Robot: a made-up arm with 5 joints.
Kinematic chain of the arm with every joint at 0, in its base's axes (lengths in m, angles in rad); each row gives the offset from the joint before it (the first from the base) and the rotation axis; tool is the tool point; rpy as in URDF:
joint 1: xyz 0.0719 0 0.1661 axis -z
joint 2: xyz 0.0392 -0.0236 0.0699 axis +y
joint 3: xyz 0.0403 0 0.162 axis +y
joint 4: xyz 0.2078 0 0.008 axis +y
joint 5: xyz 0.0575 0.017 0 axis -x
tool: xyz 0 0 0 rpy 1.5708 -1.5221 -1.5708
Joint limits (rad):
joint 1: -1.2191..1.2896
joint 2: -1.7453..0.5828
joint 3: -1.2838..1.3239
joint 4: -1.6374..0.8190
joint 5: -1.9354..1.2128
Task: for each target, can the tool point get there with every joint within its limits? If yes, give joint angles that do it. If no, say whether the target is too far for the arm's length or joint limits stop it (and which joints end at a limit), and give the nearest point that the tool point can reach.
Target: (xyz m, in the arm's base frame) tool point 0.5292 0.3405 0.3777
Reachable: no: too far | nearest point 0.4143 0.2549 0.3677 | short by 0.144 m
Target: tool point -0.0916 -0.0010 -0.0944
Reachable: no: joint limits stop it (at a limit: joint 1, joint 2, joint 3) | nearest point 0.0854 -0.0707 0.1008 | short by 0.273 m
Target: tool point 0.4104 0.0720 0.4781
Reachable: yes | joints -0.2285 0.0941 -0.3646 -0.1097 0.5517
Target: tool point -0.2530 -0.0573 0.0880
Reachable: no: joint limits stop it (at a limit: joint 2, joint 3, joint 4) | nearest point -0.2604 -0.0586 0.2055 | short by 0.118 m
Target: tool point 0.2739 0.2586 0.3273
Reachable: yes | joints -0.9277 -0.0362 0.3055 0.1704 0.8895
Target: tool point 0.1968 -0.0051 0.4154
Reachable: yes | joints -0.0122 -1.3993 1.0630 -0.3386 -1.4860
